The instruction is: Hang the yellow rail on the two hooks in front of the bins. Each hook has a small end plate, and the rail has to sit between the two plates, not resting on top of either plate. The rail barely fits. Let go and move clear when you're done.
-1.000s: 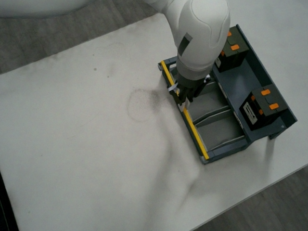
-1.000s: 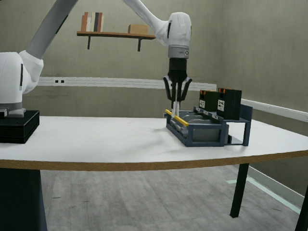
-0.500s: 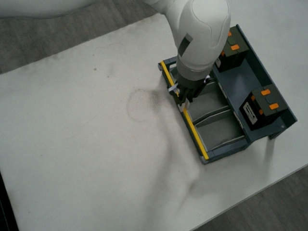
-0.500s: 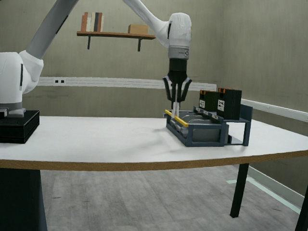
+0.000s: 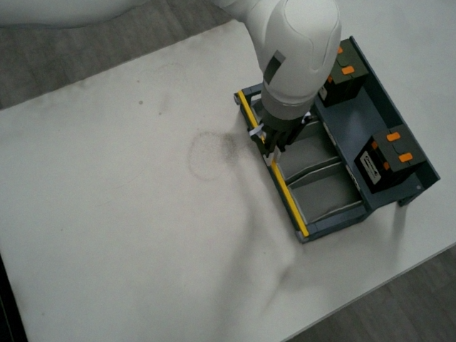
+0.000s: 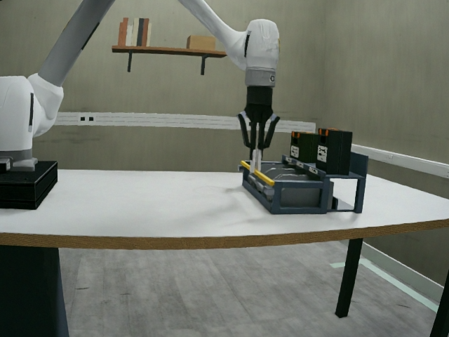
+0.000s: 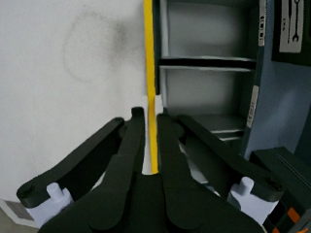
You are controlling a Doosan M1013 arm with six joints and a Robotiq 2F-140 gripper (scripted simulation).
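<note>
Now: the yellow rail 3 cm below my hand.
</note>
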